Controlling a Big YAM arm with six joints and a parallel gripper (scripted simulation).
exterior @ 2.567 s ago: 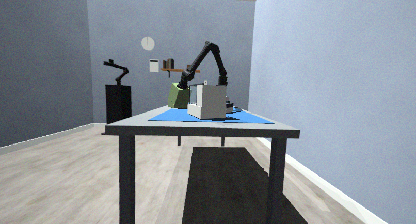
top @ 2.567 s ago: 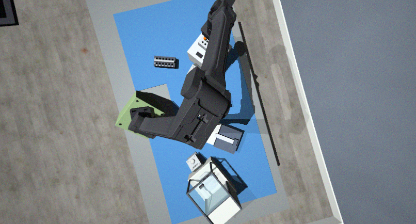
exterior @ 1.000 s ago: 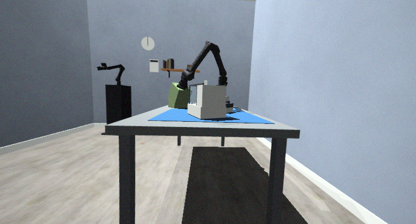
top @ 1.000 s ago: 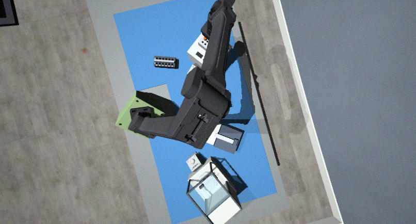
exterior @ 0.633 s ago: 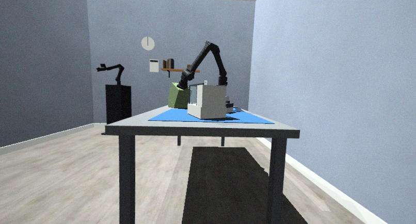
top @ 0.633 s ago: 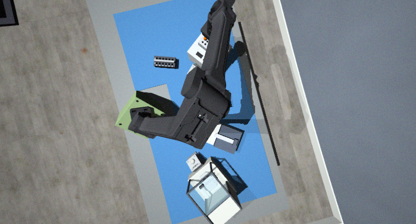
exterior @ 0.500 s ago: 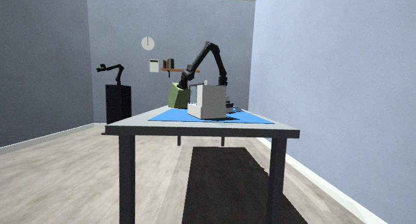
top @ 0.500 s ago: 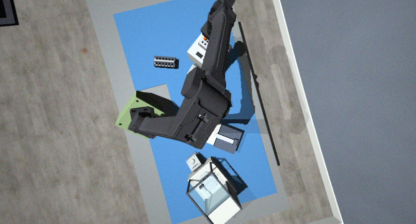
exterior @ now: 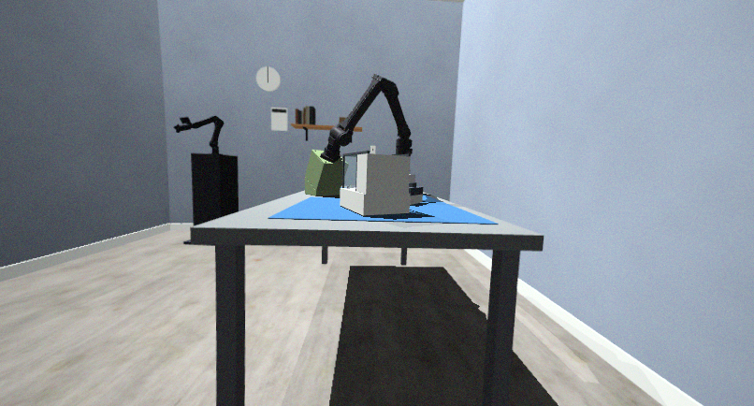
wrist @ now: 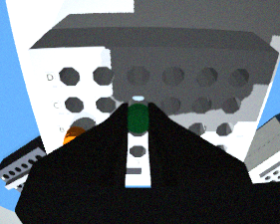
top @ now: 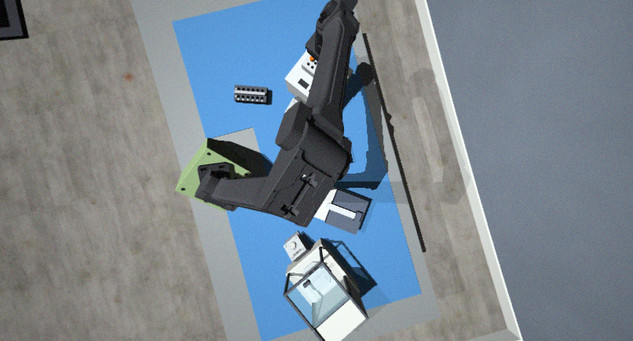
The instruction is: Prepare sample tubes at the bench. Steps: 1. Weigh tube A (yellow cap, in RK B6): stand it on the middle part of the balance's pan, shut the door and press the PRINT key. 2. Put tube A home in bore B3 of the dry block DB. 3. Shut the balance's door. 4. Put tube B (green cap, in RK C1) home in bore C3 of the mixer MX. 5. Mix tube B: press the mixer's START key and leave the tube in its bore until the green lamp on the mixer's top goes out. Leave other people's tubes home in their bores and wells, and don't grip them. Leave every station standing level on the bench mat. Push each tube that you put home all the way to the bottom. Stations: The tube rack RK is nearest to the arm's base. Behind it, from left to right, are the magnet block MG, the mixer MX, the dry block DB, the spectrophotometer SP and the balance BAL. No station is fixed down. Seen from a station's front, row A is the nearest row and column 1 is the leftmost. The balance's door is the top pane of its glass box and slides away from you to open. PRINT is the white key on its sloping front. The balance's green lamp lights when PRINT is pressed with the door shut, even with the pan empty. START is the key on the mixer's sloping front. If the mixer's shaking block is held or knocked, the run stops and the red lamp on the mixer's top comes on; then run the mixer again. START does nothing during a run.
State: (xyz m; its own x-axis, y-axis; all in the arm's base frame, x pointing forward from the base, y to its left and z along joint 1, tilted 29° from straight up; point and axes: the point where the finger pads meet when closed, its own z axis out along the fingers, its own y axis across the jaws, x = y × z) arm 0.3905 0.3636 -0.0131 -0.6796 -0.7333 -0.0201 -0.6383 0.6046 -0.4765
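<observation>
The orange-capped tube lies 3 cm behind my hand, 2 cm to the left of it and 2 cm below it. Also, from my hand: magnet block MG 29 cm behind, 16 cm below, 2 cm to the right; then dry block DB 31 cm to the right, 15 cm below, 2 cm behind; then mixer's green start key 13 cm to the right, 13 cm behind, 11 cm below.
</observation>
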